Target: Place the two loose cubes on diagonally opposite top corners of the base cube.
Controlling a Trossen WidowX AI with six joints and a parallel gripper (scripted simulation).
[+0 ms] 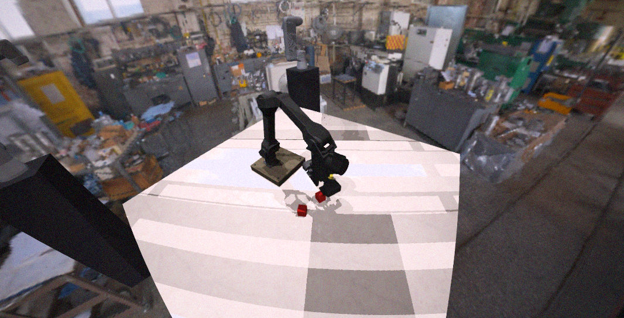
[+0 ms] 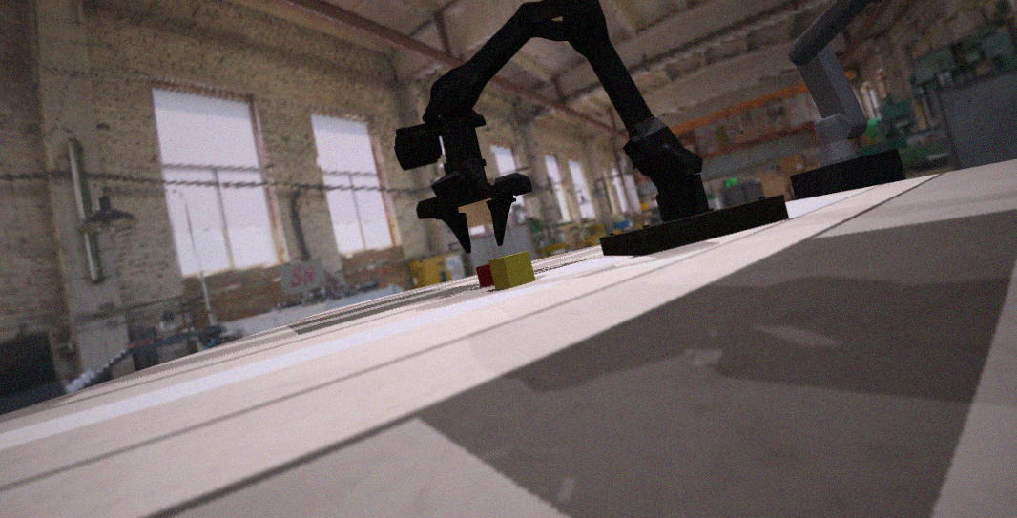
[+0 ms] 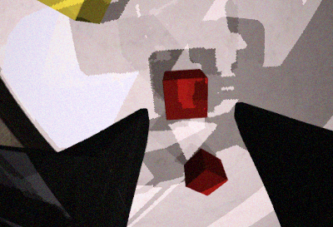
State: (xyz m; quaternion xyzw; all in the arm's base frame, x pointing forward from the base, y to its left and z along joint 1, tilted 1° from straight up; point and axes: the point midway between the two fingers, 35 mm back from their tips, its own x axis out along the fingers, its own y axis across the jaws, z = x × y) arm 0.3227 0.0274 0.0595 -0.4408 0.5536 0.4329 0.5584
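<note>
Now: gripper tip 5 cm past the yellow cube, 11 cm to the right of it and 4 cm above it.
</note>
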